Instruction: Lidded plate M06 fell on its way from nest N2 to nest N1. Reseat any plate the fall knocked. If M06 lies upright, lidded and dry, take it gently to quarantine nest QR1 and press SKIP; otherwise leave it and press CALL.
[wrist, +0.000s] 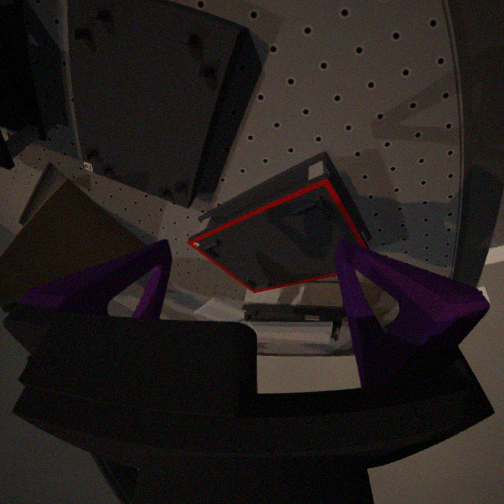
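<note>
In the wrist view my gripper (252, 255) has two purple fingers spread wide apart, with nothing between them. Just beyond the fingertips lies a dark square nest with a thin red outline (280, 235), seen at an angle on the perforated deck; a small white patch marks its far corner. Its inside looks dark and I cannot tell whether a plate sits in it. Below it, between the fingers, a low dark flat piece (295, 314) lies on a pale surface. I cannot identify plate M06 or any button in this dim view.
A large dark block (155, 95) stands at the upper left on the perforated grey deck (360, 90). A brown flat panel (60, 240) lies at the left. A dark vertical edge (475, 150) bounds the deck on the right.
</note>
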